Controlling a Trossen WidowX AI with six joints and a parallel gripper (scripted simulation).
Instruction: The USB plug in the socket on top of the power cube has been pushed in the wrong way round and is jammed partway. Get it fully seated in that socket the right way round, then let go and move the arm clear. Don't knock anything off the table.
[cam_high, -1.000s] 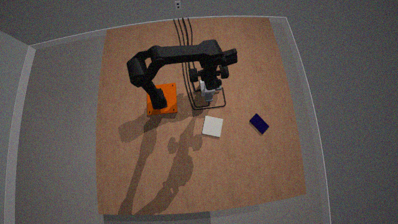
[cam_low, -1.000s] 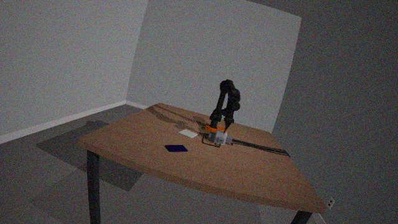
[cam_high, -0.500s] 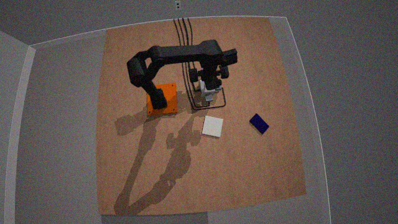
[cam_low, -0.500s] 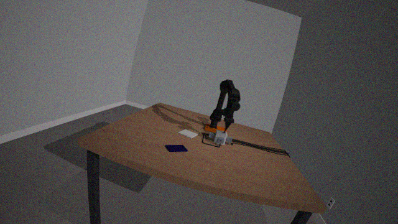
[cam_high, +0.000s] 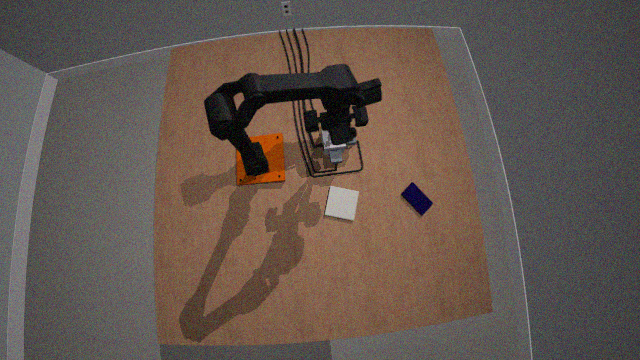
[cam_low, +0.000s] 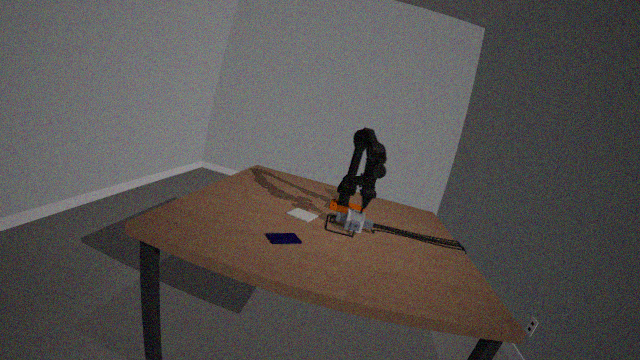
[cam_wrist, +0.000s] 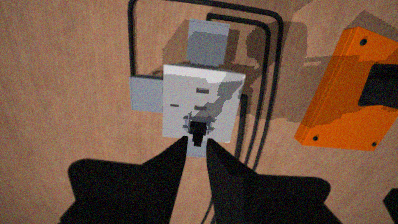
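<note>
My gripper tip is now 10 mm above the dark USB plug. The rest, counted from my gripper tip: flat white block 250 mm to the right, 100 mm below, 40 mm behind; dark blue block 320 mm to the right, 240 mm ahead, 100 mm below.
</note>
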